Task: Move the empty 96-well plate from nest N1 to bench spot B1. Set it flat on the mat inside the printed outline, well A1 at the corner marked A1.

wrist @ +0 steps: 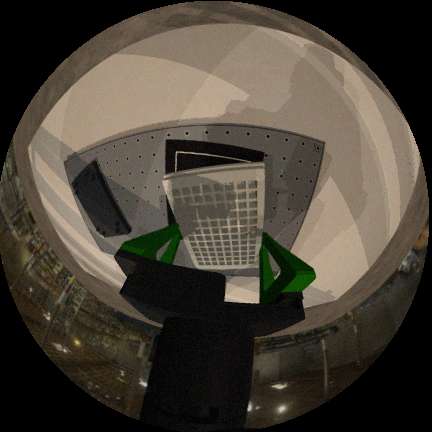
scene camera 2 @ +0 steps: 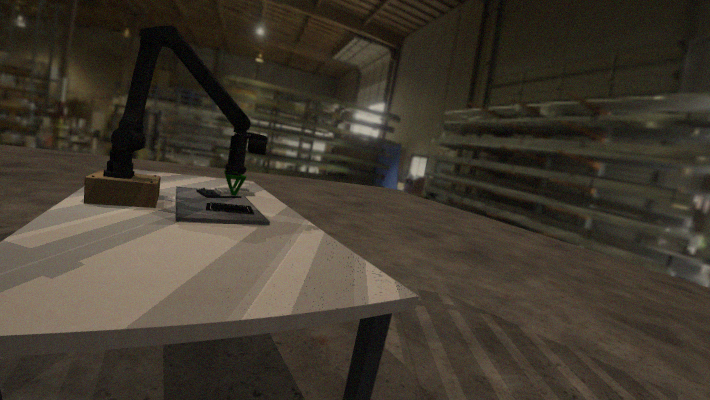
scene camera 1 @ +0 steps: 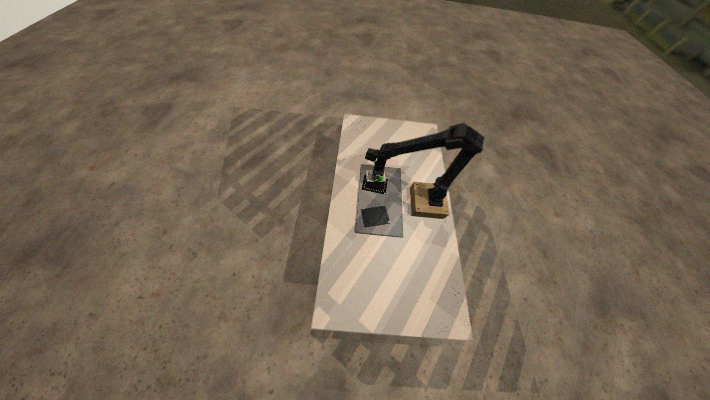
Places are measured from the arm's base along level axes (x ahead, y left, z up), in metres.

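Where they show: gripper, between the fingertips: [wrist: 221, 230] [scene camera 2: 232, 193] [scene camera 1: 376, 176]; arm's base, origin of its link: [scene camera 2: 119, 175] [scene camera 1: 434, 197].
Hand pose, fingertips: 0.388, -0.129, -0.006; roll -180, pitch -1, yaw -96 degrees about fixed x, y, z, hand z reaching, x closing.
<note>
Each offset is from my fingertips to the top centre of the thing, as dx, dy, dz. Level surfaces: height alone.
The white 96-well plate @[+0.006, +0.001, +0.015] [scene camera 1: 376, 176] [wrist: 219, 217] sits between my green fingers. My gripper [scene camera 1: 376, 178] [scene camera 2: 235, 187] [wrist: 221, 230] is shut on the plate's long sides. It holds the plate low over the black bench mat @[dz -0.060] [scene camera 1: 374, 189] [wrist: 209, 148] with the thin white printed outline. The mat's far strip shows beyond the plate in the wrist view. I cannot tell whether the plate touches the mat, and the A1 mark is hidden. The dark nest @[-0.007, +0.269, -0.041] [scene camera 1: 374, 216] [scene camera 2: 229, 208] [wrist: 98, 201] stands empty on the same grey perforated board @[-0.038, +0.125, -0.062] [scene camera 1: 395, 206] [scene camera 2: 191, 212] [wrist: 289, 181].
The board lies on a white striped table @[dz -0.075] [scene camera 1: 393, 298] [scene camera 2: 274, 258]. The arm's base stands on a wooden block [scene camera 1: 422, 208] to the right of the board. Shelving racks line the hall behind.
</note>
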